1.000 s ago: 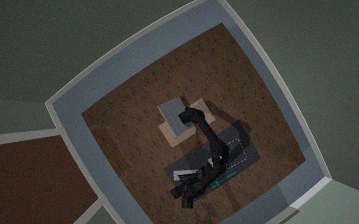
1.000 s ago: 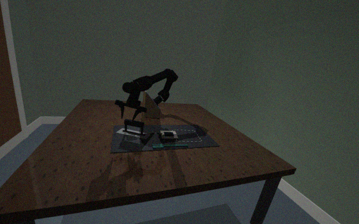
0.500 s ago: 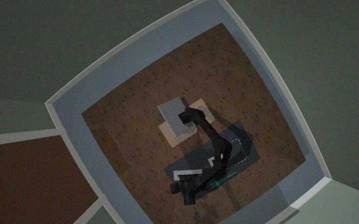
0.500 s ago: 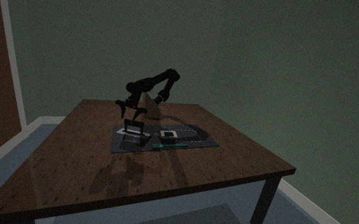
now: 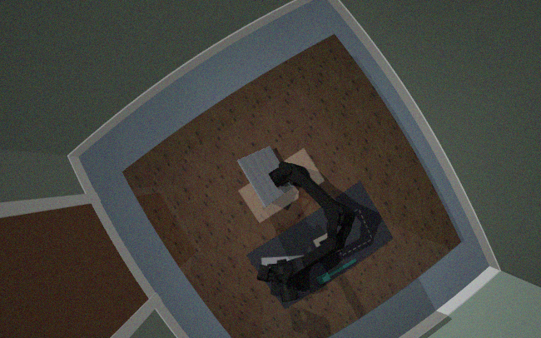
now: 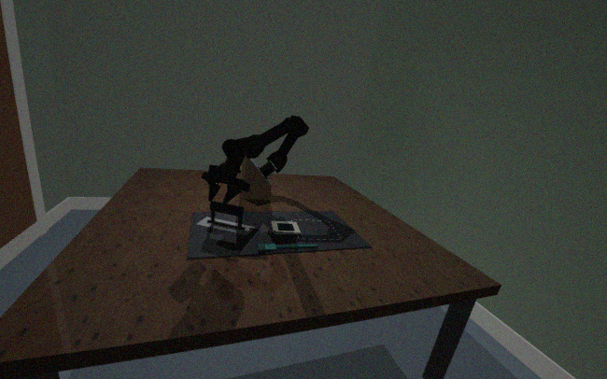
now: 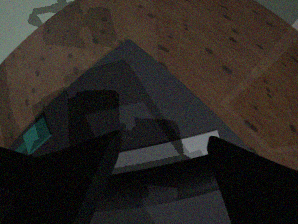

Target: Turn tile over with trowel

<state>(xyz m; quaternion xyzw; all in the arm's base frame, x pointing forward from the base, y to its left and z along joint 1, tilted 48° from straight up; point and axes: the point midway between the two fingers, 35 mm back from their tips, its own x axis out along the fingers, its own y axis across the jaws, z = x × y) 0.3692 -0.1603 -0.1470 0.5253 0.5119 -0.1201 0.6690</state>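
My gripper tip is 1 cm past the trowel, 6 cm to the right of it and 6 cm above it. Also, from my gripper tip: pale square tile 1 cm ahead, 26 cm to the left, 9 cm below; teal bar 15 cm ahead, 22 cm to the left, 10 cm below; dark mat 2 cm ahead, 24 cm to the left, 12 cm below.
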